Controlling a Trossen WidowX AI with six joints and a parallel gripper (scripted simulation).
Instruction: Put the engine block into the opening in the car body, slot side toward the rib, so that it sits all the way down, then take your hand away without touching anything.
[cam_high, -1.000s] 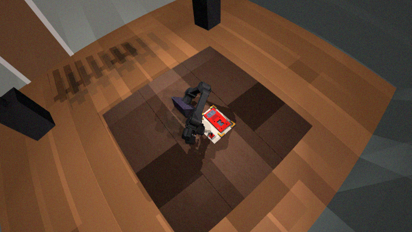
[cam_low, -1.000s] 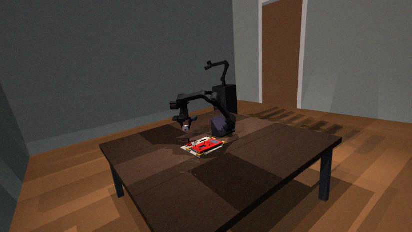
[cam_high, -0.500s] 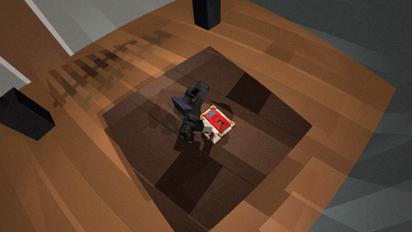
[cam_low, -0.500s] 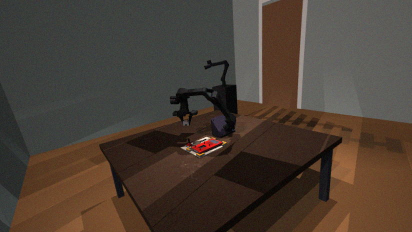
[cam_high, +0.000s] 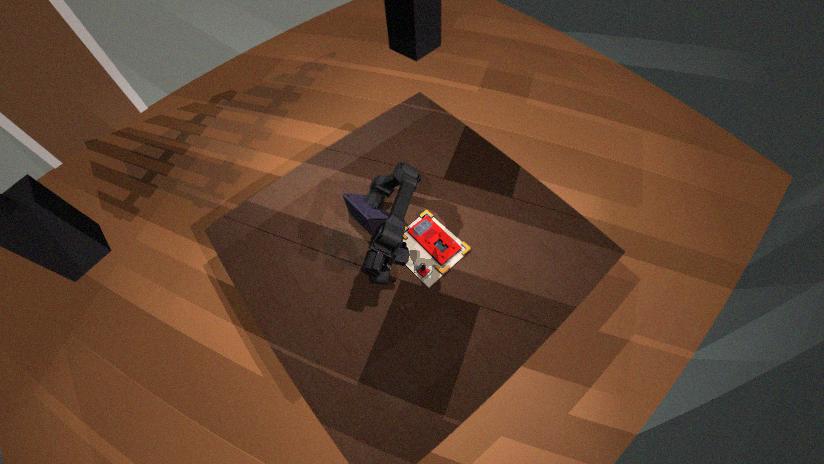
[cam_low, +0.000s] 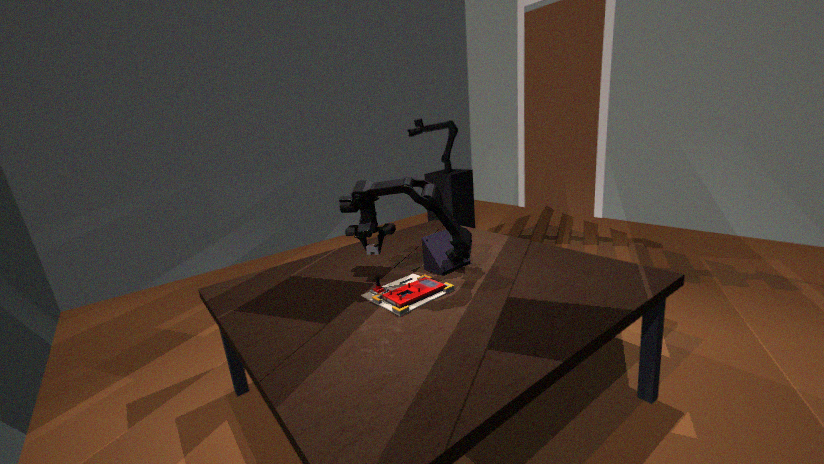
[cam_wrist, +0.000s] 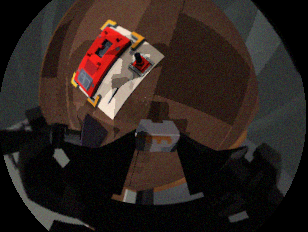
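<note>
My gripper tip is now right at the grey engine block.
</note>
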